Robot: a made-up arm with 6 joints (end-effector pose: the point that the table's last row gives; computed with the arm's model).
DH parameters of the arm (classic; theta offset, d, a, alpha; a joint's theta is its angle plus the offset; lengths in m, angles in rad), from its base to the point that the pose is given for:
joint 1: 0 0.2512 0 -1.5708
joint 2: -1.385 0 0.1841 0
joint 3: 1.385 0 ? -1.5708
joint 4: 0 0.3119 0 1.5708
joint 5: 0 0 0.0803 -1.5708
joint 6: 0 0.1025 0 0
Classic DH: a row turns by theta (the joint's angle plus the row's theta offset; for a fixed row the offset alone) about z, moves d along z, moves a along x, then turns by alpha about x.
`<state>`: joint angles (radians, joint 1 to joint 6).
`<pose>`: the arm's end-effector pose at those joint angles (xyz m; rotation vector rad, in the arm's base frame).
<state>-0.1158 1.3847 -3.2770 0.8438 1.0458 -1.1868</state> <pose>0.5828 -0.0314 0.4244 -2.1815 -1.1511 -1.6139</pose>
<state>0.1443 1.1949 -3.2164 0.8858 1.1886 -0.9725</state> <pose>0.5372 0.1291 0.4974 -1.8917 -1.2290 -1.3838</pose>
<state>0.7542 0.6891 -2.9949 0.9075 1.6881 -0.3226</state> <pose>0.2472 0.3525 0.6254 -1.5891 -1.4713 -0.4489</pose>
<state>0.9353 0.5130 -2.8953 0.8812 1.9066 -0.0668</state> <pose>0.1418 0.3524 0.6435 -1.6579 -1.5710 -0.1071</pose>
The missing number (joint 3, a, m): 0.0706
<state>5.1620 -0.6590 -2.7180 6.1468 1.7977 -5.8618</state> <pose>-0.0686 0.1052 0.7828 1.2444 -1.4268 1.7545</pose>
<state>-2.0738 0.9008 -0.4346 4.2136 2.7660 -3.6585</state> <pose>-0.1652 -0.0956 0.0613 0.5524 -0.4774 -0.5756</pose>
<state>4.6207 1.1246 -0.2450 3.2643 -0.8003 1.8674</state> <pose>0.0258 0.1080 0.1356 -1.4086 0.4140 0.1721</pose>
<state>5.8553 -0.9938 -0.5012 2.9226 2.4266 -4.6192</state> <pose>0.1644 -0.0445 0.5515 -0.8308 -0.2317 1.2656</pose>
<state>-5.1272 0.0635 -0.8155 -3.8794 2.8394 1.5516</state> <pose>0.0620 0.3196 0.3582 0.6434 0.4951 -2.8091</pose>
